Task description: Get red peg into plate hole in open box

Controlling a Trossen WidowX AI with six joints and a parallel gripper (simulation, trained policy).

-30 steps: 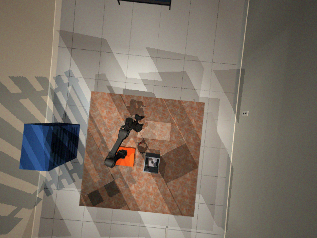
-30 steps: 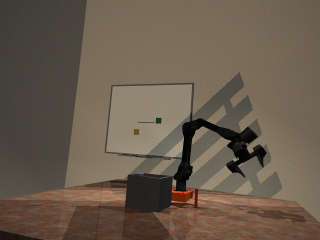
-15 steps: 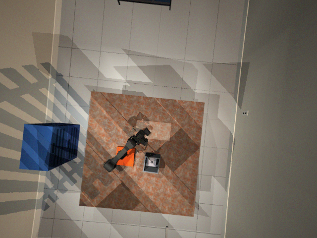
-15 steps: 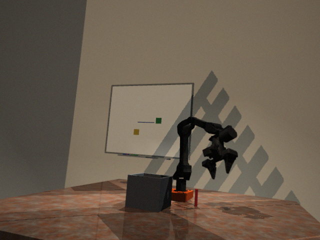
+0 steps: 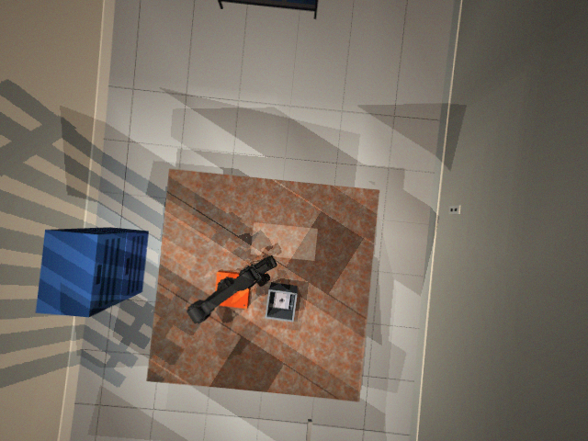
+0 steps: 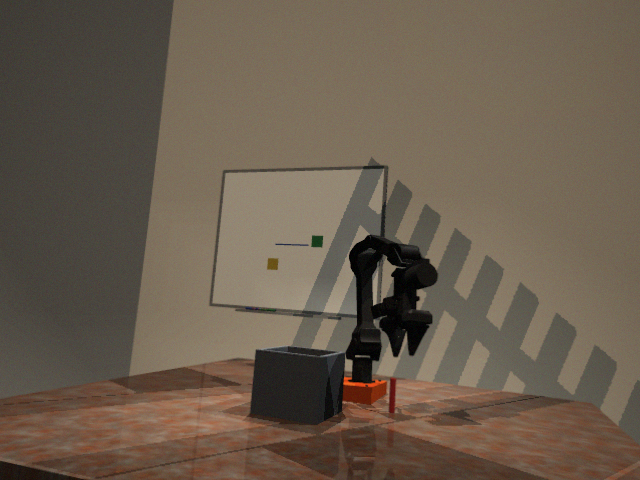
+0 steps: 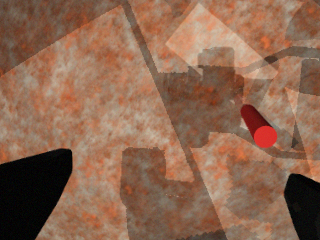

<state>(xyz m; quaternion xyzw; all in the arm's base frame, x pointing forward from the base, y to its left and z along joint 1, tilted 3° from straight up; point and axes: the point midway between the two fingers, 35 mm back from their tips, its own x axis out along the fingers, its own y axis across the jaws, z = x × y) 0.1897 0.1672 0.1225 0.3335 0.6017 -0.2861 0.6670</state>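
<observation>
The red peg is 100 mm below my gripper tip, 30 mm to the right of it and 30 mm behind it. The rest, counted from my gripper tip: plate 210 mm to the right, 130 mm ahead, 90 mm below.
</observation>
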